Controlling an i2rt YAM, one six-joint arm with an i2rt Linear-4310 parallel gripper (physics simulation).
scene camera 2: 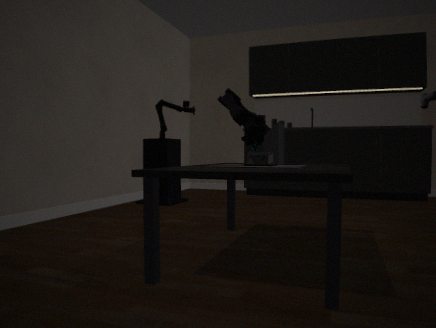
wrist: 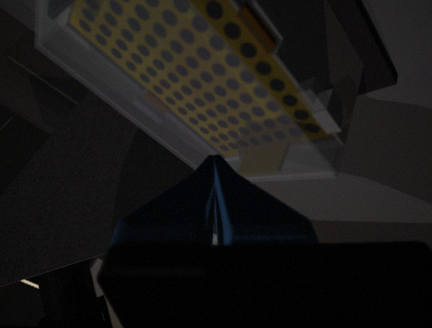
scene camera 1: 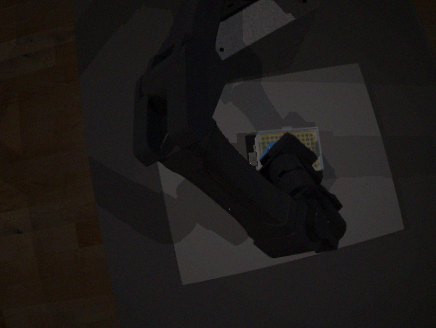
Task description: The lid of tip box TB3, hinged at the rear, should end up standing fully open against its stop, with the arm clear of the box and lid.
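Where they show: gripper, fingertip midpoint: point(scene camera 2: 254, 151) point(wrist: 214, 165) point(scene camera 1: 271, 145); arm's base, link origin: point(scene camera 2: 269, 135) point(wrist: 60, 253).
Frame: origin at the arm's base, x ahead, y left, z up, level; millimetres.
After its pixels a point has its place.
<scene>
The tip box point(scene camera 1: 310, 137) @(x 288, y 62, z -109 mm) point(scene camera 2: 261, 159) @(x 350, y 36, z -151 mm) point(wrist: 165, 65) @(x 324, y 31, z -109 mm) holds a yellow rack with dark holes and stands on the pale mat point(scene camera 1: 370, 200) @(x 434, y 191, z -186 mm). Its clear lid point(wrist: 280, 165) @(x 323, y -31, z -109 mm) shows as a see-through shell over the rack in the wrist view; its exact angle is hard to tell in the dim light. My gripper point(scene camera 1: 269, 150) @(x 289, y -18, z -105 mm) point(scene camera 2: 254, 148) @(x 289, y -18, z -105 mm) point(wrist: 214, 165) @(x 289, y -18, z -105 mm) is shut, with blue fingertips pressed together and nothing between them. The tips are at or close to the near rim of the lid in the wrist view; contact is unclear. The wrist hides part of the box in scene camera 1.
A dark piece point(scene camera 1: 249, 142) @(x 261, y -48, z -178 mm) lies beside the box's left end. A grey speckled plate point(scene camera 1: 260, 25) @(x 86, y -6, z -8 mm) is at the top of scene camera 1. Tall grey posts point(scene camera 2: 281, 142) @(x -10, y 77, z -48 mm) stand behind the box. Another arm point(scene camera 2: 161, 117) stands on a black pedestal point(scene camera 2: 162, 165) beyond the table point(scene camera 2: 240, 173) @(x 941, y 100, z -194 mm).
</scene>
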